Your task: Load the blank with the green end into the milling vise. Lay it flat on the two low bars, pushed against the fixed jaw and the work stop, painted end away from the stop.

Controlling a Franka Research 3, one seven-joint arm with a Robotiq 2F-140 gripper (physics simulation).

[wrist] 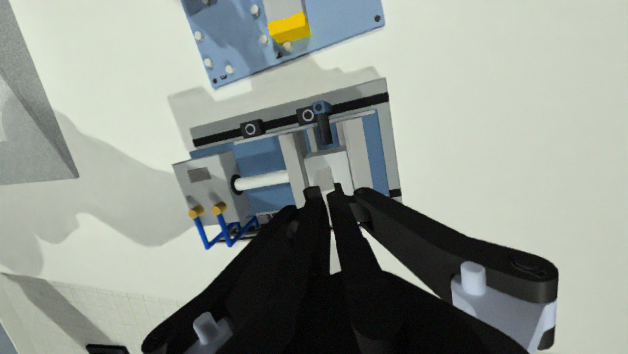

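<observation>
A pale grey blank (327, 161) lies in the milling vise, between the moving jaw (294, 162) on the left and the fixed jaw (358, 155) on the right. Its far edge is close to the dark rod of the work stop (325, 131); I cannot tell if they touch. Its near end is hidden behind my fingers, and no green paint shows. Parts of the low bars show beyond the blank. My gripper (326, 181) is shut and empty, its fingertips over the near part of the blank in the view; their height above it is unclear.
A blue pegged plate (340, 31) with a yellow-ended blank (290, 28) lies beyond the vise. The vise's cylinder block (207, 172) has brass fittings and blue hoses (201, 232). A grey block (35, 145) is at upper left, a gridded surface (115, 305) at lower left.
</observation>
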